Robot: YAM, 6 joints.
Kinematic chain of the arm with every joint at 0, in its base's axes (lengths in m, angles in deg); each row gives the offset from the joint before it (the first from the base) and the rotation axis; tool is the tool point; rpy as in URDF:
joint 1: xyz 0 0 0.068 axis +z
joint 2: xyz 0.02 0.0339 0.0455 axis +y
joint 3: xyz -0.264 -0.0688 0 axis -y
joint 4: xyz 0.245 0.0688 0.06 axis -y
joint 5: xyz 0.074 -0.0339 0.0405 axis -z
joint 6: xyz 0.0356 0 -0.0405 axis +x
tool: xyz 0 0 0 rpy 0 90 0
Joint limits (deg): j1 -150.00..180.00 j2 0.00..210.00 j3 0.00..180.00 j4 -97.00..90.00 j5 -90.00..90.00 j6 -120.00..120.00
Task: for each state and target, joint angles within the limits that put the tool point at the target. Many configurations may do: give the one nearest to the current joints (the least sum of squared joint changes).
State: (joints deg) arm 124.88 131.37 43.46 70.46 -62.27 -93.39
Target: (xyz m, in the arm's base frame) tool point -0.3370 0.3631 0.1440
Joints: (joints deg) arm 129.47 137.08 81.78 66.34 -55.55 -93.39
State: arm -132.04 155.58 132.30 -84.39 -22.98 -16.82
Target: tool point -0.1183 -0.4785 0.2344
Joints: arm -105.65 142.33 143.25 -80.23 -25.19 -16.82
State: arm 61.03 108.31 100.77 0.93 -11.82 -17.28
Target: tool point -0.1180 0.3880 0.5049
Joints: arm 105.59 101.15 111.73 4.65 -15.30 -17.28
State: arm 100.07 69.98 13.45 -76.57 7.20 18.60
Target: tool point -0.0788 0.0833 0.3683
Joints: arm 132.45 44.05 65.88 -65.45 -3.10 18.60
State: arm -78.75 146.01 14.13 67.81 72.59 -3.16
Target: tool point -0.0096 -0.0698 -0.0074
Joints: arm -67.81 149.56 0.00 55.37 81.91 -3.16
